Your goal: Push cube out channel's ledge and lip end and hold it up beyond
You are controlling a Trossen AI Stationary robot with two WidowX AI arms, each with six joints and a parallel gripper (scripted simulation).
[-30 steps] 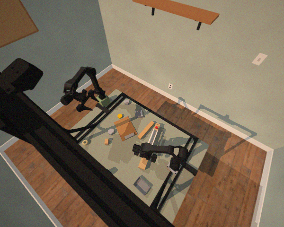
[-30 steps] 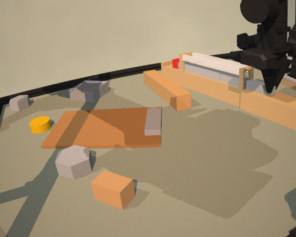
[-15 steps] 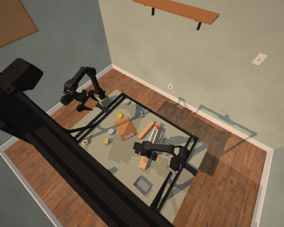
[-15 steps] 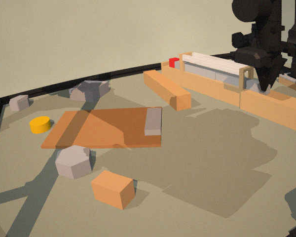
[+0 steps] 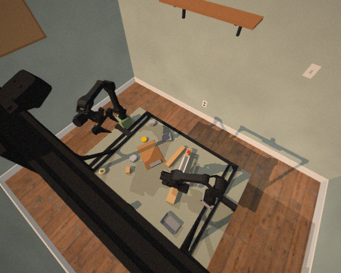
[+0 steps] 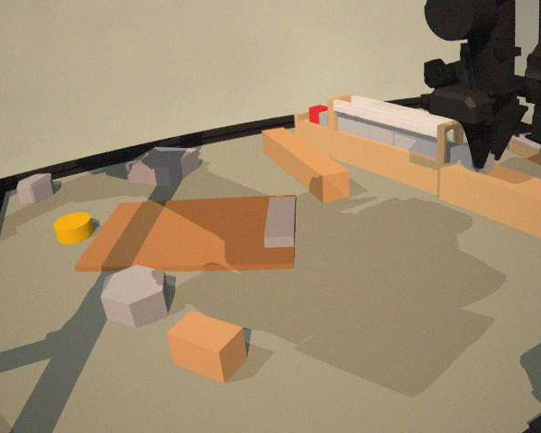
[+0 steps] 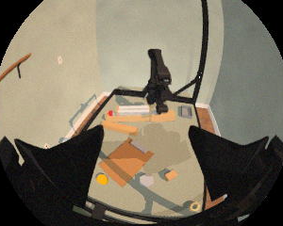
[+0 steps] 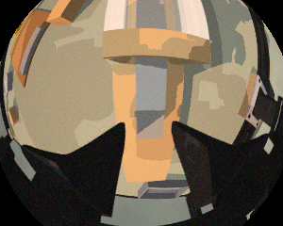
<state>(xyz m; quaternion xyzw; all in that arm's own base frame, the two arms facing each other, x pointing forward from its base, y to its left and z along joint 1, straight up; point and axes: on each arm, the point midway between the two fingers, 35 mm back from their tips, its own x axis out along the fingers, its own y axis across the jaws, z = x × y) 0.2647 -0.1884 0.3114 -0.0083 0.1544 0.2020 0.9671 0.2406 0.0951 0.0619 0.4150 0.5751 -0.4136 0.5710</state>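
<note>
Now: right hand 28 cm short of the red cube, 12 cm to the right of it and 3 cm above it. Round my right hand: grey tray: 19 cm behind, 13 cm to the right, 8 cm below; then channel: 15 cm ahead, 6 cm to the left, 3 cm below; then tan bar: 20 cm ahead, 18 cm to the left, 7 cm below.
</note>
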